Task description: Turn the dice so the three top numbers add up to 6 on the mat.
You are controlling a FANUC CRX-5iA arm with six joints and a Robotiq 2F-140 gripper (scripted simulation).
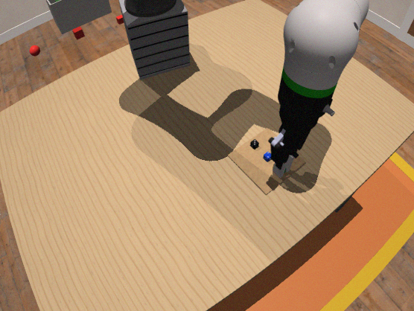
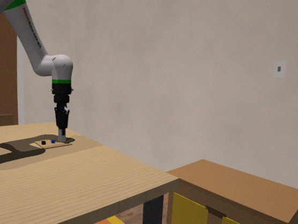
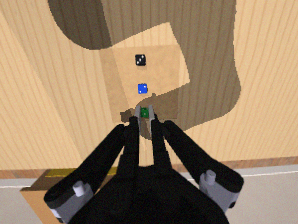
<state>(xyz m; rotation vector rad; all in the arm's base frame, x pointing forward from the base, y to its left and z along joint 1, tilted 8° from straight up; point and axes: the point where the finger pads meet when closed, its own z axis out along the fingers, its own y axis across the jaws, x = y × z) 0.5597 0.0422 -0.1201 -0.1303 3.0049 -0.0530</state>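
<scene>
The green die lies 3 cm below my hand. From my hand the other things lie so: blue die 5 cm behind, 3 cm below; then tan mat 5 cm behind, 4 cm below; then black die 10 cm behind, 3 cm below, 1 cm to the right.
</scene>
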